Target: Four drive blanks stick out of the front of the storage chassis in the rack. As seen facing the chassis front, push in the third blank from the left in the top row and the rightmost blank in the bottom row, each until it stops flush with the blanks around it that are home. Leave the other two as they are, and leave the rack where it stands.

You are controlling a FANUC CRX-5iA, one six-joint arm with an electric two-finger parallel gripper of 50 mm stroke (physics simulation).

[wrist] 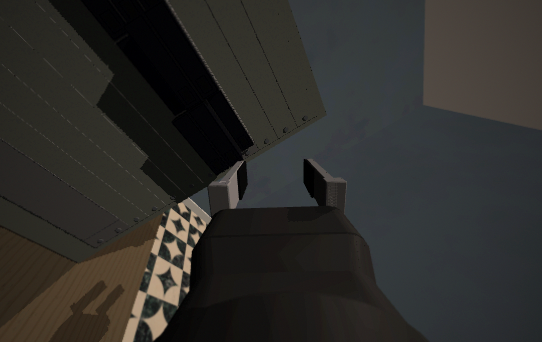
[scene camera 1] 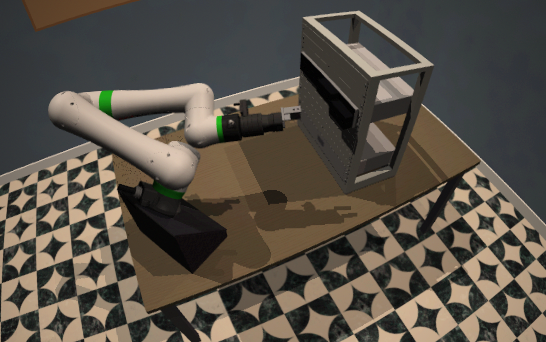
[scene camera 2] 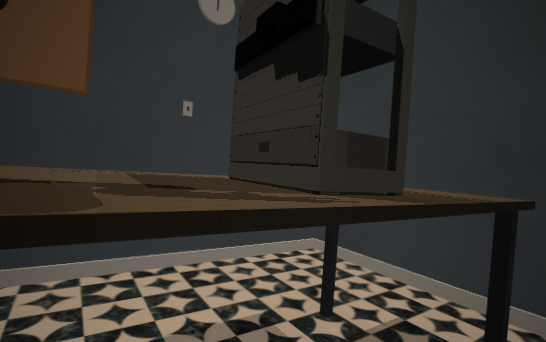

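Where they show: gripper, fingertip midpoint: (wrist: pixel 275 172) (scene camera 1: pixel 300 112); arm's base, origin of the base link: (scene camera 1: pixel 161 205).
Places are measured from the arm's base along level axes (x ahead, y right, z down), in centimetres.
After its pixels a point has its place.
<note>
The storage chassis (scene camera 1: pixel 320 85) @[x 67.9, y -21.3, z -25.4 cm] (scene camera 2: pixel 245 56) @[x 69.4, y -37.9, z -20.6 cm] (wrist: pixel 150 55) @[x 68.0, y -20.5, z -21.6 cm] is a very dark band across the front of the rack (scene camera 1: pixel 400 70) @[x 88.5, y -1.8, z -42.2 cm] (scene camera 2: pixel 332 100) @[x 77.8, y 0.0, z -1.1 cm] (wrist: pixel 30 227) @[x 74.4, y -10.7, z 16.3 cm]. Dark blocks stick out from its front, two steps of them showing in the wrist view. Shadow hides the separate blanks, so I cannot tell the rows or which blanks are home. My gripper (scene camera 1: pixel 299 113) @[x 54.0, y -4.7, z -27.7 cm] (wrist: pixel 275 172) @[x 54.0, y -4.7, z -27.7 cm] is open and empty, near the rack front in scene camera 1. In the wrist view its left finger overlaps the chassis band's lower end, and the other is over the wall background. Contact cannot be told.
Grey panels with screws (scene camera 1: pixel 335 55) @[x 72.9, y -21.4, z -38.3 cm] (scene camera 2: pixel 277 112) @[x 73.4, y -18.7, z -0.4 cm] (wrist: pixel 265 60) @[x 73.8, y -13.8, z -35.4 cm] lie above and below the chassis. The rack stands upright on the wooden table (scene camera 1: pixel 310 175) @[x 64.8, y -14.7, z 19.6 cm] (scene camera 2: pixel 225 225) @[x 49.7, y 21.2, z 21.4 cm] (wrist: pixel 30 280) @[x 69.8, y -3.5, z 19.6 cm]. The arm's black pedestal (scene camera 1: pixel 185 245) @[x 7.1, y 19.0, z 0.0 cm] is at the table's other end.
</note>
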